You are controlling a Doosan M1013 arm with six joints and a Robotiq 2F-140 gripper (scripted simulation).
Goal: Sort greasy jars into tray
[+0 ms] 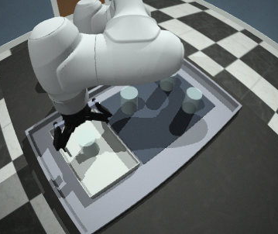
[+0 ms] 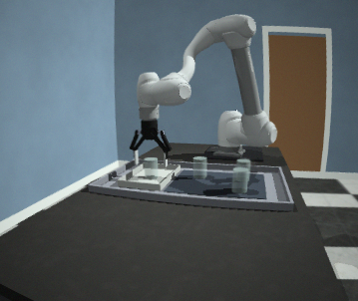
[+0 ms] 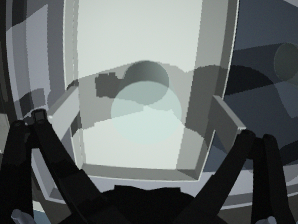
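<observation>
My hand is 60 mm above the tray. Round my hand: drying mat 40 mm behind, 320 mm to the left, 70 mm below; steel table top 10 mm behind, 210 mm to the left, 70 mm below.
</observation>
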